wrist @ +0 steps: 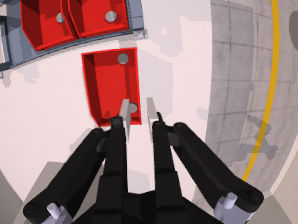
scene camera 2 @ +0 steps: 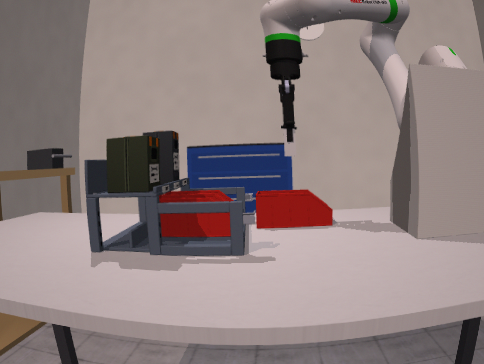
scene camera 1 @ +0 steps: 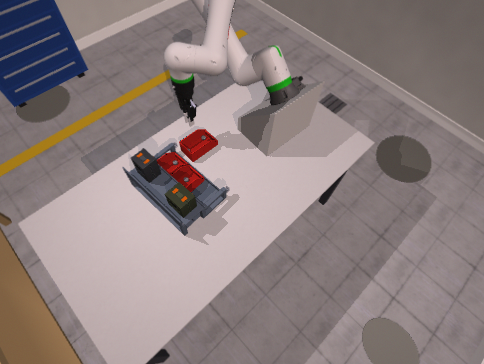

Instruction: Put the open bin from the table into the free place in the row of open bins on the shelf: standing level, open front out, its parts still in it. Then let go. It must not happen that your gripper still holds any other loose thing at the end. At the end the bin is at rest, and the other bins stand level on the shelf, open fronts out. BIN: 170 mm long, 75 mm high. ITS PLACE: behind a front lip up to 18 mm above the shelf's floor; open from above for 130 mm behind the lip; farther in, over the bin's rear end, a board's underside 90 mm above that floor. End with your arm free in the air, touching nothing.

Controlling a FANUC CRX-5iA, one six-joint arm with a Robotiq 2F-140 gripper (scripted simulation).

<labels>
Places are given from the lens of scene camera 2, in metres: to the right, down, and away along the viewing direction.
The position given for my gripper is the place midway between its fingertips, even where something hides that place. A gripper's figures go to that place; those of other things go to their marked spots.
my gripper (scene camera 2: 290, 156): 0.12, -0.06, 0.98
red open bin (scene camera 2: 281, 208): 0.09, 0.06, 0.89
red open bin (scene camera 2: 188, 224): -0.10, 0.08, 0.78
</labels>
